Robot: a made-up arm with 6 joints. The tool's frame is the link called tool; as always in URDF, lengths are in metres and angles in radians.
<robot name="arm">
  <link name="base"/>
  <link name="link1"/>
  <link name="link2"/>
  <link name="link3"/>
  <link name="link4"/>
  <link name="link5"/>
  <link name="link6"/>
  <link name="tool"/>
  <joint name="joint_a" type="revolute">
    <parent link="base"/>
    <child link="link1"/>
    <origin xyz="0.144 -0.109 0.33"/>
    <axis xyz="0 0 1"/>
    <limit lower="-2.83" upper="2.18" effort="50" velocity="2"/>
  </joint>
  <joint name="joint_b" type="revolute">
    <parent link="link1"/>
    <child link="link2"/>
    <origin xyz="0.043 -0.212 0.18" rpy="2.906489 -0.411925 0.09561"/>
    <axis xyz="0 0 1"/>
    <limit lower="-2.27" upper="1.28" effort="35" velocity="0.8"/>
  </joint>
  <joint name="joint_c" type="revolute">
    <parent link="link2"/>
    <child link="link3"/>
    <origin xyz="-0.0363 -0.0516 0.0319" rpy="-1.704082 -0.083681 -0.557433"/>
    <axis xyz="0 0 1"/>
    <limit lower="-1.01" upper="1.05" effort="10" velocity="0.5"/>
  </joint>
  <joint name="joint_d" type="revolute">
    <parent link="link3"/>
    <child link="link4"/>
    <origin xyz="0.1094 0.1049 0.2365" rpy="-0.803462 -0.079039 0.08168"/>
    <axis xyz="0 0 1"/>
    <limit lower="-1.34" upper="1.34" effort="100" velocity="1.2"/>
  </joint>
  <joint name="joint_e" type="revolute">
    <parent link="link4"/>
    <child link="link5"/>
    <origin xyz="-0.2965 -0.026 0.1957" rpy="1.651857 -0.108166 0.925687"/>
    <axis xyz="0 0 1"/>
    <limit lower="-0.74" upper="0.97" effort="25" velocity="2.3"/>
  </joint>
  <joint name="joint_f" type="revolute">
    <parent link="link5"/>
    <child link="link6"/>
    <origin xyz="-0.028 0.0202 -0.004" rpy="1.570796 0 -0.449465"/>
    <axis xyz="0 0 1"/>
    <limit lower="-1.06" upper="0.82" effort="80" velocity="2.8"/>
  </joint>
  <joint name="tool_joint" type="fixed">
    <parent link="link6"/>
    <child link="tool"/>
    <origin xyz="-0.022 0.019 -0.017" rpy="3.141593 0 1.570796"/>
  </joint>
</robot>
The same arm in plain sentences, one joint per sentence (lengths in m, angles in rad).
The arm has six revolute joints in a row. What follows holds with every joint at zero, and every direction is one of the base frame's.
The first joint sits 0.144 m along +x and 0.109 m along -y and 0.33 m along +z from the base frame's origin and turns about +z, from -2.83 to 2.18 rad.
The second joint sits 0.043 m along +x and 0.212 m along -y and 0.18 m along +z from the first joint and turns about the direction (0.40982, -0.194709, -0.891143), from -2.27 to 1.28 rad.
The third joint sits 0.02 m along -x and 0.041 m along +y and 0.054 m along -z from the second joint and turns about the direction (0.432592, -0.743487, 0.509991), from -1.01 to 1.05 rad.
The fourth joint sits 0.148 m along +x and 0.077 m along -y and 0.226 m along +z from the third joint and turns about the direction (-0.080498, -0.333293, 0.939381), from -1.34 to 1.34 rad.
The fifth joint sits 0.238 m along -x and 0.245 m along -y and 0.101 m along +z from the fourth joint and turns about +x, from -0.74 to 0.97 rad.
The sixth joint sits 0.004 m along -x and 0.034 m along -y and 0.006 m along +z from the fifth joint and turns about -z, from -1.06 to 0.82 rad.
The tool frame, which is the frame that the pose is given for, sits 0.019 m along +x and 0.022 m along -y and 0.017 m along +z from the sixth joint; its axes are the base frame's turned by roll 0, pitch 0 and yaw 0 rad (as in URDF: about the fixed x, then y, then z).

